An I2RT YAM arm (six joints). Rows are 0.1 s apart.
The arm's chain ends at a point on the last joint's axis. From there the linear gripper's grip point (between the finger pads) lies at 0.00 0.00 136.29 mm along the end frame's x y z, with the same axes.
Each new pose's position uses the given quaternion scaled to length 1; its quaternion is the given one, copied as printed.
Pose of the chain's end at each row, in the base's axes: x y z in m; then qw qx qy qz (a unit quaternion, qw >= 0):
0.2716, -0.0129, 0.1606, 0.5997, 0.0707, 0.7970, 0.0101
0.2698, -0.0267, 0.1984, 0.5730, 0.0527, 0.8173, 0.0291
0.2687, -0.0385, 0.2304, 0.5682, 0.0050, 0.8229, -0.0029
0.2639, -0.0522, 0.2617, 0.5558, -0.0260, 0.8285, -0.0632
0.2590, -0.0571, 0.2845, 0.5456, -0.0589, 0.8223, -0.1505
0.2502, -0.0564, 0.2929, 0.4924, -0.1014, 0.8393, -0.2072
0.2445, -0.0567, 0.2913, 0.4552, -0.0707, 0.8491, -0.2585
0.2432, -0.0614, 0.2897, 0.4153, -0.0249, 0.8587, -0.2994
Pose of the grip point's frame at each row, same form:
0.4021, -0.0223, 0.1224, 0.5997, 0.0707, 0.7970, 0.0101
0.3979, -0.0284, 0.1518, 0.5730, 0.0527, 0.8173, 0.0291
0.3961, -0.0399, 0.1821, 0.5682, 0.0050, 0.8229, -0.0029
0.3899, -0.0625, 0.2107, 0.5558, -0.0260, 0.8285, -0.0632
0.3837, -0.0821, 0.2355, 0.5456, -0.0589, 0.8223, -0.1505
0.3686, -0.0902, 0.2344, 0.4924, -0.1014, 0.8393, -0.2072
0.3548, -0.1078, 0.2297, 0.4552, -0.0707, 0.8491, -0.2585
0.3424, -0.1287, 0.2249, 0.4153, -0.0249, 0.8587, -0.2994

